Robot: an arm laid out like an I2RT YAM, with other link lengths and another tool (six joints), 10 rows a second.
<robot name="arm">
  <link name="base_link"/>
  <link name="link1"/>
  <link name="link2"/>
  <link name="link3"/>
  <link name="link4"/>
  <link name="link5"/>
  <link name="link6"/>
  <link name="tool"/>
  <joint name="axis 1" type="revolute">
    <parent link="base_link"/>
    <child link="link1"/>
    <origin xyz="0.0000 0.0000 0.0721"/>
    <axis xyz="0 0 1"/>
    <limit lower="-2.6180" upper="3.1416"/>
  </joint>
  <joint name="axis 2" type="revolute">
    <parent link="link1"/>
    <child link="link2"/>
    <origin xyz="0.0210 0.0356 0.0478"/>
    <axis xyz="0 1 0"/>
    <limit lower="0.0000" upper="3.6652"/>
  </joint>
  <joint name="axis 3" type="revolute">
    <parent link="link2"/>
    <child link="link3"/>
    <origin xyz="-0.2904 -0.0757 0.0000"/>
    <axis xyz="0 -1 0"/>
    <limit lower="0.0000" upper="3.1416"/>
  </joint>
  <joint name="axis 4" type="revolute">
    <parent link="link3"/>
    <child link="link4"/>
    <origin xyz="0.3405 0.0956 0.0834"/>
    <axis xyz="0 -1 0"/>
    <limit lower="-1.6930" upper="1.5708"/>
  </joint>
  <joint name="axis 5" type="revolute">
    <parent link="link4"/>
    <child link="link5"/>
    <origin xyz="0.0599 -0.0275 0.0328"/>
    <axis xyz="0 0 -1"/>
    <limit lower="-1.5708" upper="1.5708"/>
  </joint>
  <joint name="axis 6" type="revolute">
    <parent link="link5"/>
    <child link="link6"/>
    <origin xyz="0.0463 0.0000 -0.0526"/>
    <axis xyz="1 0 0"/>
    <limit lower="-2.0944" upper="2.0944"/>
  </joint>
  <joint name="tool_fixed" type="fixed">
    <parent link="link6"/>
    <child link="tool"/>
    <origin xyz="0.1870 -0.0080 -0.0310" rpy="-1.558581 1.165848 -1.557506"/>
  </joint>
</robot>
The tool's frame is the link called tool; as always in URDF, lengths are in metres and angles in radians.
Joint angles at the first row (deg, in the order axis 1, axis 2, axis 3, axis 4, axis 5, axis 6):
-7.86, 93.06, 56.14, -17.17, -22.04, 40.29
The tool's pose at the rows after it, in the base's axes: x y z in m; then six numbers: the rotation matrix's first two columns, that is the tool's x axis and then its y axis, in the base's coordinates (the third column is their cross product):
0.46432, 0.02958, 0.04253, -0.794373, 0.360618, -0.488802, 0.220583, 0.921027, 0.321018
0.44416, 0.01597, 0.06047, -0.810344, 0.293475, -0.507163, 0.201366, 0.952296, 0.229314
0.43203, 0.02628, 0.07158, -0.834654, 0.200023, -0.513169, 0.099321, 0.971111, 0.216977
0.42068, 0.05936, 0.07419, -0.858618, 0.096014, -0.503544, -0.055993, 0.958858, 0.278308
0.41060, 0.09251, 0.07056, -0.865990, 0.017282, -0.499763, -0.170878, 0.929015, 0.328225
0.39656, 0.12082, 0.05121, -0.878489, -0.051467, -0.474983, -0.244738, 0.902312, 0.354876
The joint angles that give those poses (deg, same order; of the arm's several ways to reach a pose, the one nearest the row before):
-7.86, 86.91, 56.10, -25.80, -12.97, 37.91
-7.68, 82.56, 56.12, -31.11, -9.06, 33.80
-7.46, 80.38, 56.12, -33.98, -11.53, 28.40
-6.72, 80.31, 55.99, -35.86, -18.96, 22.79
-4.64, 80.90, 55.24, -35.99, -23.97, 19.75
-1.67, 82.63, 53.56, -34.98, -26.06, 18.13

